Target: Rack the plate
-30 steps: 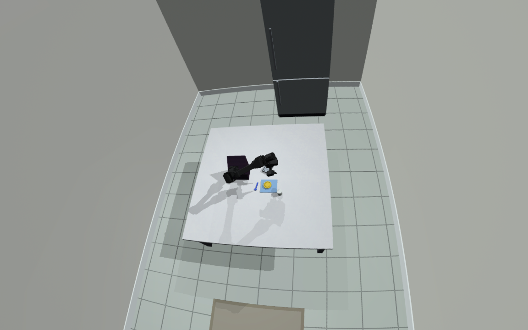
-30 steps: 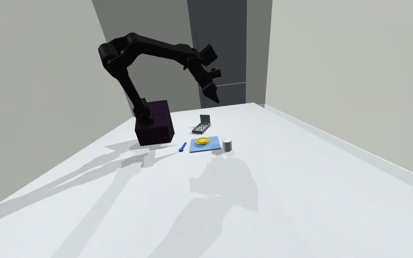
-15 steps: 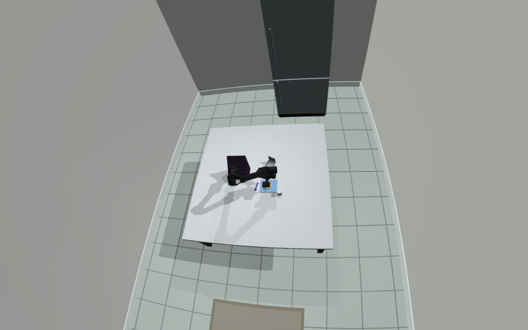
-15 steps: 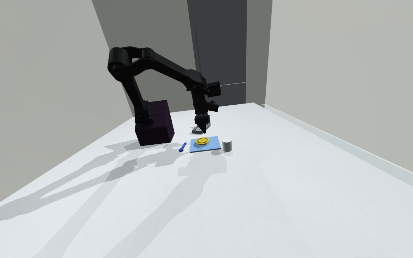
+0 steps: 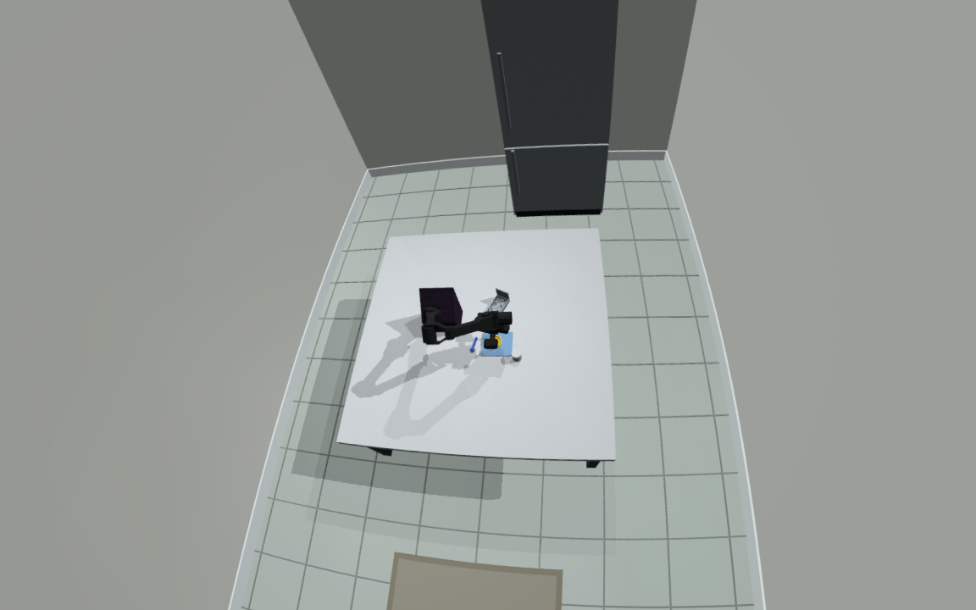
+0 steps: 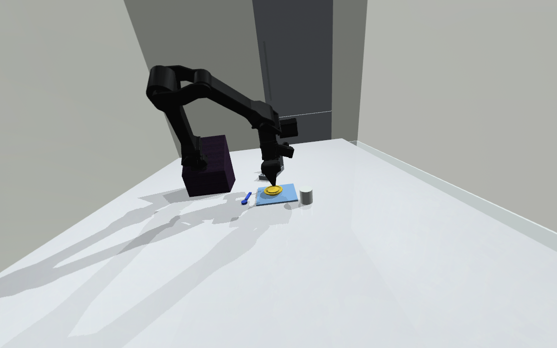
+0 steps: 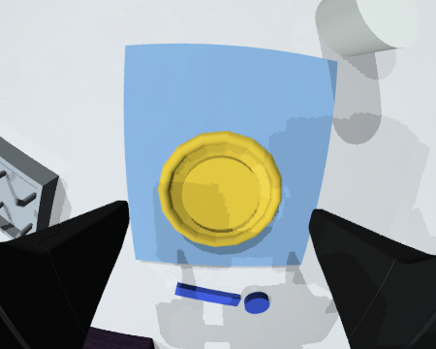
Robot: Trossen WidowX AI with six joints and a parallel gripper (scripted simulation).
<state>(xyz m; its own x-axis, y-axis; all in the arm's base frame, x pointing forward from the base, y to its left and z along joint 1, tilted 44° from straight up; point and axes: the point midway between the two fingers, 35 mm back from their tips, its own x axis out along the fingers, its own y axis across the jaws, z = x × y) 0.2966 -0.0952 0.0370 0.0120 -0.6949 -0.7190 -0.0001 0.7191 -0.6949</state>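
My gripper tip is now 1 cm past the yellow plate and 4 cm above it. Also, from my gripper tip: blue mat: 1 cm to the right, 6 cm below; blue spoon: 11 cm behind, 2 cm to the right, 5 cm below; cup: 11 cm ahead, 8 cm to the right, 3 cm below.
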